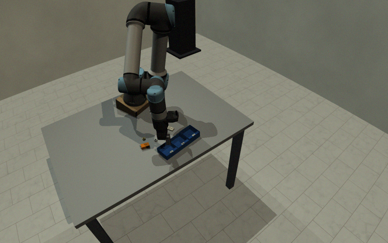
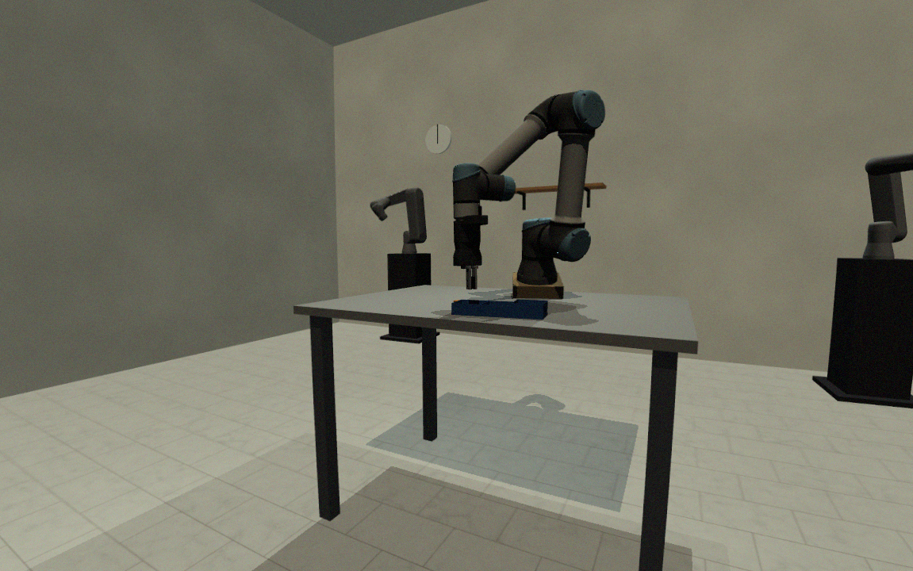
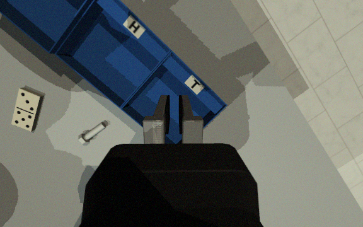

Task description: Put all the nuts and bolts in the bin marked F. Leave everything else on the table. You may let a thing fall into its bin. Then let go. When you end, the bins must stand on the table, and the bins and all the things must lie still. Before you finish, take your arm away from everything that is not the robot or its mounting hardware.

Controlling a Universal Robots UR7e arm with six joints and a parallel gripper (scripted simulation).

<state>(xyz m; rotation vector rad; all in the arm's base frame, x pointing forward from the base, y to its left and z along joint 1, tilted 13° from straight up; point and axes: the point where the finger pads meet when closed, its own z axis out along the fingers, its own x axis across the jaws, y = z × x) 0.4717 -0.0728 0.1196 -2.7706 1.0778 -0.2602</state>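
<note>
The blue bin row lies 1 cm behind my hand, 8 cm to the left of it and 7 cm below it. Also, from my hand: grey bolt (12 cm behind, 3 cm to the left, 8 cm below); then orange 9 V battery (12 cm behind, 9 cm to the right, 8 cm below); then grey nut (12 cm behind, 1 cm to the right, 8 cm below).
</note>
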